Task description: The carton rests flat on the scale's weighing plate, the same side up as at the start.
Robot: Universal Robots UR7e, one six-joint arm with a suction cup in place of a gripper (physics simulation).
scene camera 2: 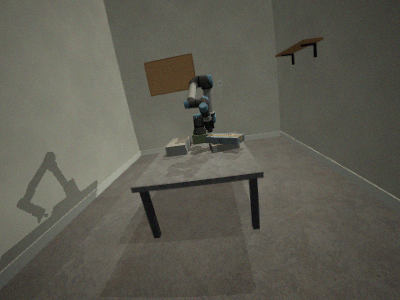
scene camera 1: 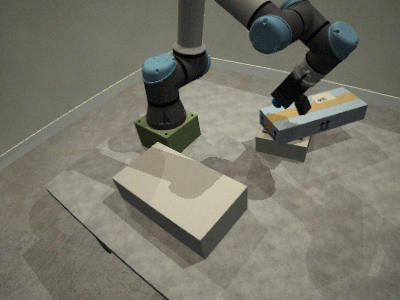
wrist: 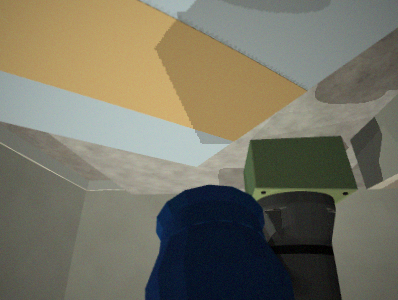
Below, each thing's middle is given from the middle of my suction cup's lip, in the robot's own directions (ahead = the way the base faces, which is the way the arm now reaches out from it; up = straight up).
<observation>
My suction cup is now 7 cm short of the light blue carton point(scene camera 1: 334, 108), 12 cm to the right of it and 9 cm above it. Round my suction cup: large cream box point(scene camera 1: 197, 205) (12 cm behind, 37 cm to the right, 16 cm below); then scale point(scene camera 1: 296, 150) (1 cm behind, 11 cm to the left, 16 cm below).
</observation>
